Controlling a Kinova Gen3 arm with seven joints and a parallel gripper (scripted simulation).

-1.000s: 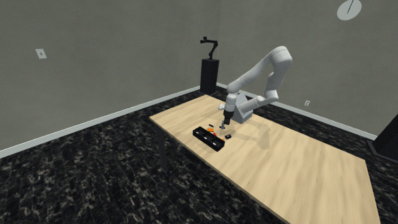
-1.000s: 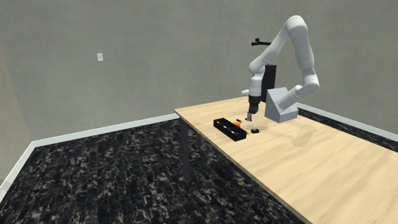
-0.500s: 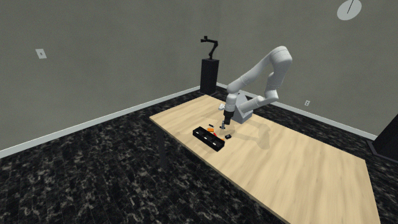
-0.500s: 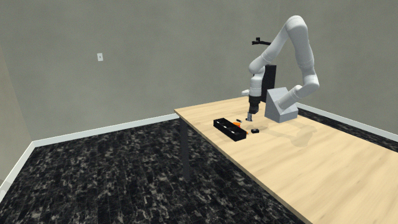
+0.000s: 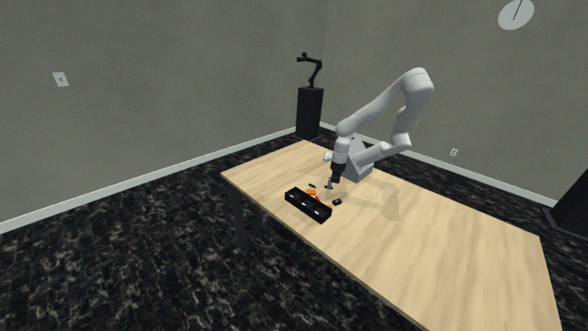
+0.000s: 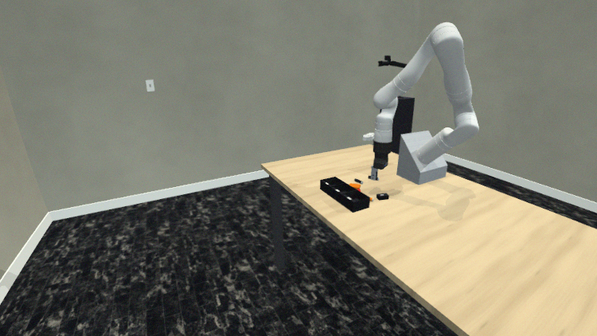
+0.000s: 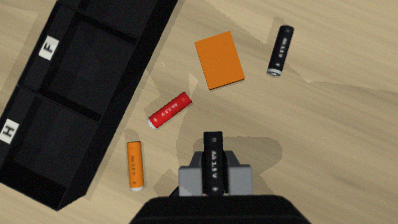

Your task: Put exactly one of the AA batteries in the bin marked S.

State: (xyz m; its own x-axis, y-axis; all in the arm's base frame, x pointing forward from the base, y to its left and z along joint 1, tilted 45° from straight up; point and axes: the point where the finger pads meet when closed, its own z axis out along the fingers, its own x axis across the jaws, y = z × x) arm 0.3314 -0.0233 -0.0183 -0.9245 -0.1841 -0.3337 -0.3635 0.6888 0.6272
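Now: the black bin marked S 140 mm ahead of my hand, 40 mm to the right of it and 60 mm below it. From my hand the other things lie so: red AA battery 60 mm ahead, 30 mm to the right, 80 mm below; then short dark stick 10 mm below; then black 9V battery 70 mm to the left, 80 mm below.
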